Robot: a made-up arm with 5 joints. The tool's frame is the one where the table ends. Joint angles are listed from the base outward.
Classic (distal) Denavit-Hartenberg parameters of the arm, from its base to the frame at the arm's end. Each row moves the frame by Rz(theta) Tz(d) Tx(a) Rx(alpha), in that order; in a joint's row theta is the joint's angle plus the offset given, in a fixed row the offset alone. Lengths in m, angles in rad.
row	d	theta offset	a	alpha
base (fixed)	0	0.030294	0.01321	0
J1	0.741	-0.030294	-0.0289	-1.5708
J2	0	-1.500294	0.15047	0
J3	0	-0.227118	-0.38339	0
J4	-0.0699	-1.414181	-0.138	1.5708
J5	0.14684	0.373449	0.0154	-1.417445
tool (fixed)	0.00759	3.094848	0	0
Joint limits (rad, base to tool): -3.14..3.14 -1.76..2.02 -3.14..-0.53 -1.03..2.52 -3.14..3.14
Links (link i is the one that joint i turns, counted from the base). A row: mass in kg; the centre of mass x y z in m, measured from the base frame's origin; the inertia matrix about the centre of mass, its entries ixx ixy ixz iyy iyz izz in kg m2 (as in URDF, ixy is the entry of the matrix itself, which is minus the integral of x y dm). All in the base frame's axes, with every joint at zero. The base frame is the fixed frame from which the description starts. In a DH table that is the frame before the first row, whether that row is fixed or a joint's. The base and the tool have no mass.
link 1: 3.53; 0.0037 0.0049 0.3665; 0.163 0 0.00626 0.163 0 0.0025
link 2: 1.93; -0.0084 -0.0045 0.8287; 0.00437 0 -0.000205 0.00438 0 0.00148
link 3: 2.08; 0.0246 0.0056 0.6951; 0.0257 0 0.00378 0.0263 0 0.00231
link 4: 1.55; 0.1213 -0.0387 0.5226; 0.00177 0.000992 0 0.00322 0 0.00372
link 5: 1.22; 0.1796 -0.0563 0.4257; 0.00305 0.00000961 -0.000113 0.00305 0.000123 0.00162
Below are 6 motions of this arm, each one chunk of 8 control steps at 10 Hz.
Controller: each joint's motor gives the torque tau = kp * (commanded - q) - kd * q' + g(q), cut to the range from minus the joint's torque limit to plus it. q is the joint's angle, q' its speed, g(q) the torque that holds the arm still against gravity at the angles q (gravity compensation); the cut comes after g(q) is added. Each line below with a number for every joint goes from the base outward.
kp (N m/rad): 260 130 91 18 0.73
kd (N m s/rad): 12 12 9.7 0.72 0.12
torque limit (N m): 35 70 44 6.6 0.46
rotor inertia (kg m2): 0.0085 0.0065 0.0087 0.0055 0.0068
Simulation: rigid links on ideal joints. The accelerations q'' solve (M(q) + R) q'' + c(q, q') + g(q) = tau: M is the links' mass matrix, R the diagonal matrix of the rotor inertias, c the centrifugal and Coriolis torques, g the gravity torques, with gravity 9.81 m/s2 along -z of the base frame. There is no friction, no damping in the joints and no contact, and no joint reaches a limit. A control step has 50 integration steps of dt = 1/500 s. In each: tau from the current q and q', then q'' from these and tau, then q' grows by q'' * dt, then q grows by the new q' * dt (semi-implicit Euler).
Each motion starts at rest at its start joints. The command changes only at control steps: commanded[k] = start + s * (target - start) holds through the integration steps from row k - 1 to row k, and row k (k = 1, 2, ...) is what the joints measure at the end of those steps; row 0 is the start. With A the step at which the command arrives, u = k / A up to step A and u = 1 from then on. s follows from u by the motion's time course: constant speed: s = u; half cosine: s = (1 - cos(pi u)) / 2; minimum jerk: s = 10 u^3 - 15 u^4 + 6 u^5; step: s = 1 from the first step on.
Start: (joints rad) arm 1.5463 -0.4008 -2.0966 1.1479 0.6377
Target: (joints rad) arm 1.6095 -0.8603 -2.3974 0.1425 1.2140
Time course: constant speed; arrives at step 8
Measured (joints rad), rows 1 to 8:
1: 1.5544 -0.4142 -2.0939 1.0629 0.6445
2: 1.5624 -0.4531 -2.1127 0.9407 0.6816
3: 1.5698 -0.5142 -2.1540 0.7982 0.7493
4: 1.5770 -0.5874 -2.2084 0.6498 0.8401
5: 1.5843 -0.6624 -2.2646 0.5064 0.9402
6: 1.5922 -0.7318 -2.3148 0.3724 1.0354
7: 1.6005 -0.7931 -2.3566 0.2473 1.1176
8: 1.6088 -0.8479 -2.3917 0.1276 1.1862

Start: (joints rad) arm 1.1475 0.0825 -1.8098 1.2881 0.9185
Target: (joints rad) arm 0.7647 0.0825 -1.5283 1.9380 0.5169
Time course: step
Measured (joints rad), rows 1 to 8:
1: 0.9066 0.0241 -1.7215 1.7754 0.8881
2: 0.6955 0.0785 -1.5899 1.9616 0.7771
3: 0.7519 0.1265 -1.4978 2.0122 0.6748
4: 0.7776 0.1348 -1.4709 1.9898 0.6075
5: 0.7645 0.1144 -1.4882 1.9585 0.5685
6: 0.7627 0.0898 -1.5171 1.9296 0.5402
7: 0.7652 0.0740 -1.5376 1.9179 0.5225
8: 0.7650 0.0698 -1.5439 1.9222 0.5131

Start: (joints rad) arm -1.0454 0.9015 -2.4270 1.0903 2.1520
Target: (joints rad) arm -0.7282 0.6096 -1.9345 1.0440 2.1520
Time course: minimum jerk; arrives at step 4
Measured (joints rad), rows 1 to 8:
1: -1.0226 0.8802 -2.3969 1.0838 2.1758
2: -0.9146 0.7925 -2.2703 1.0584 2.2559
3: -0.7545 0.6851 -2.1048 1.0365 2.2698
4: -0.6847 0.6332 -2.0033 1.0417 2.1294
5: -0.7131 0.6222 -1.9561 1.0548 2.0247
6: -0.7396 0.6219 -1.9338 1.0611 2.0603
7: -0.7344 0.6212 -1.9259 1.0588 2.1320
8: -0.7256 0.6178 -1.9266 1.0518 2.1583

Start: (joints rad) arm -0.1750 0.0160 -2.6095 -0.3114 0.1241
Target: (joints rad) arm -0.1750 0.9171 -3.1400 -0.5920 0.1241
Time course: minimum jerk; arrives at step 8
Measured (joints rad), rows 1 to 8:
1: -0.1751 0.0237 -2.6165 -0.3174 0.1253
2: -0.1754 0.0701 -2.6558 -0.3491 0.1333
3: -0.1758 0.1796 -2.7354 -0.4054 0.1521
4: -0.1758 0.3511 -2.8394 -0.4655 0.1730
5: -0.1753 0.5557 -2.9410 -0.5155 0.1775
6: -0.1744 0.7468 -3.0176 -0.5538 0.1544
7: -0.1738 0.8795 -3.0606 -0.5786 0.1119
8: -0.1738 0.9369 -3.0795 -0.5865 0.0730

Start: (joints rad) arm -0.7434 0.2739 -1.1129 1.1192 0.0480
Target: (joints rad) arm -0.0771 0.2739 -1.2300 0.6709 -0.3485
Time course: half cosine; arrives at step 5
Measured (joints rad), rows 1 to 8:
1: -0.6860 0.2778 -1.1147 1.0844 0.0146
2: -0.5212 0.2856 -1.1289 0.9792 -0.0633
3: -0.3058 0.2865 -1.1635 0.8318 -0.1414
4: -0.1289 0.2759 -1.2073 0.7010 -0.1908
5: -0.0585 0.2608 -1.2409 0.6394 -0.2002
6: -0.0693 0.2537 -1.2544 0.6384 -0.2163
7: -0.0812 0.2586 -1.2500 0.6542 -0.2720
8: -0.0781 0.2685 -1.2383 0.6710 -0.3232

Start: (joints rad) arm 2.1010 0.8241 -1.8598 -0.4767 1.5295
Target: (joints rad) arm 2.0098 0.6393 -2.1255 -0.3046 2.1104
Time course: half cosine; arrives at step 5
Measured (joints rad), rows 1 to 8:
1: 2.0939 0.8192 -1.8685 -0.4541 1.5351
2: 2.0720 0.7979 -1.9017 -0.3933 1.5709
3: 2.0417 0.7545 -1.9640 -0.3256 1.6677
4: 2.0164 0.6967 -2.0417 -0.2911 1.8239
5: 2.0063 0.6429 -2.1091 -0.3068 1.9906
6: 2.0078 0.6109 -2.1478 -0.3356 2.1029
7: 2.0093 0.6055 -2.1574 -0.3341 2.1445
8: 2.0094 0.6177 -2.1480 -0.3141 2.1452

